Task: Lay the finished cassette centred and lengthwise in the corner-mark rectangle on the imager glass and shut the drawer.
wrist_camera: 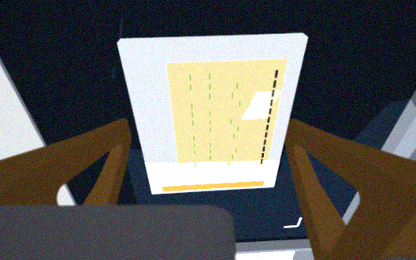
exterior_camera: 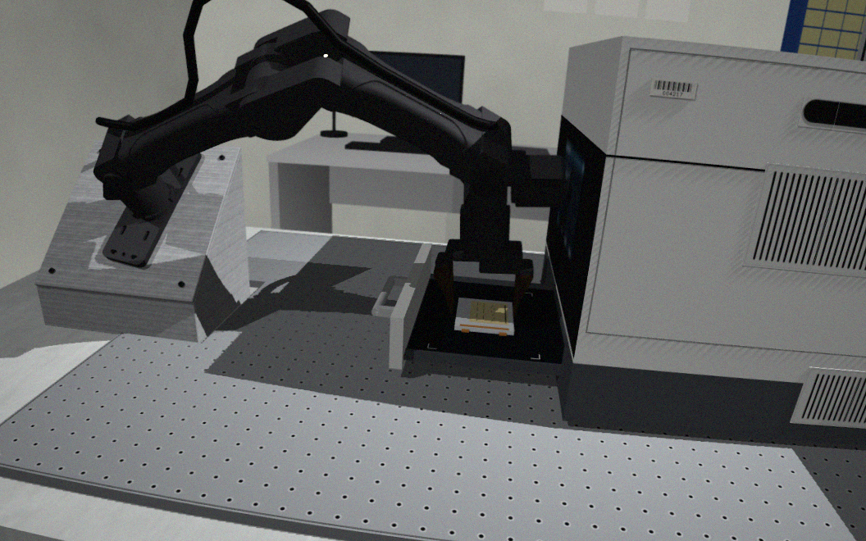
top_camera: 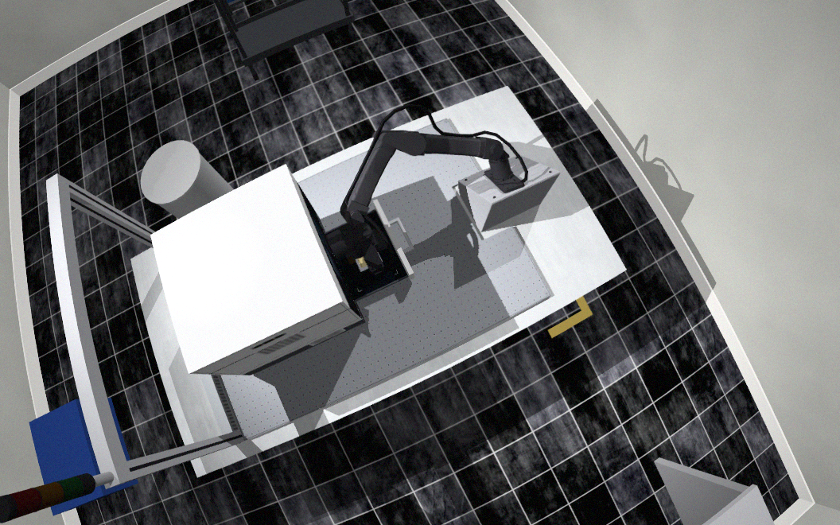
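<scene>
Right now the drawer is 10 mm ahead of my hand. Also, from my hand: finished cassette (10 mm ahead, 10 mm below); frame rail (670 mm ahead, 70 mm to the left, 540 mm above).
</scene>
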